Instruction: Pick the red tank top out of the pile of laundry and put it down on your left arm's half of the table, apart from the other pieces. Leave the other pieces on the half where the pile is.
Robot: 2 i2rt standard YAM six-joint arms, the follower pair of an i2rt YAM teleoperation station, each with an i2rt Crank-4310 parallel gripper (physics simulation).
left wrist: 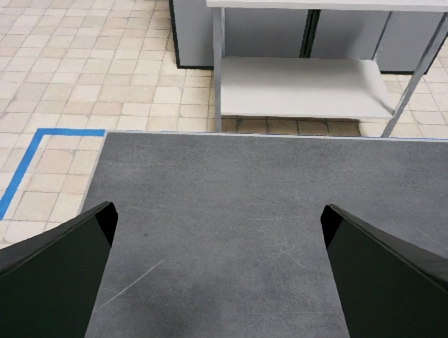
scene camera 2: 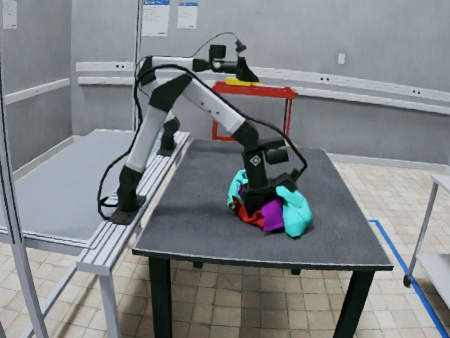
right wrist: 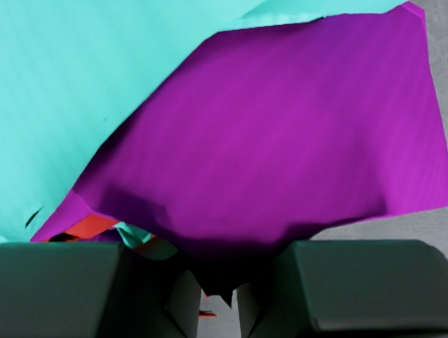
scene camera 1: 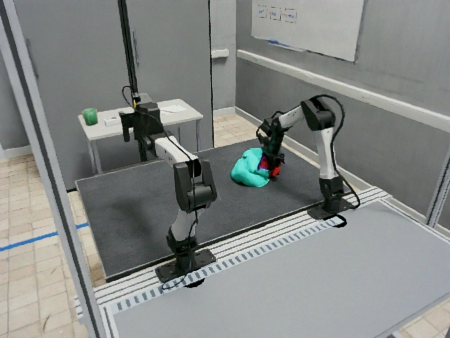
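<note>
The red tank top (scene camera 1: 275,172) (scene camera 2: 251,218) (right wrist: 91,226) lies low in the pile, mostly hidden by my right gripper and a purple piece (scene camera 2: 273,213) (right wrist: 280,125). A turquoise piece (scene camera 1: 250,169) (scene camera 2: 298,216) (right wrist: 70,75) lies beside and over the purple one. My right gripper (scene camera 1: 274,166) (scene camera 2: 251,207) (right wrist: 219,199) is down in the pile, its fingers drawn close together on cloth at the red top. The cloth between the tips is dark, and purple fabric also runs in there. My left gripper (scene camera 1: 126,128) (scene camera 2: 254,79) (left wrist: 219,208) is open and empty, high above the table's far side.
The dark table (scene camera 1: 150,220) (scene camera 2: 200,240) (left wrist: 220,175) carries the pile. Behind it in scene camera 1 stands a white side table (scene camera 1: 100,131) with a green mug (scene camera 1: 90,116). A red cart (scene camera 2: 255,91) stands beyond the table in scene camera 2.
</note>
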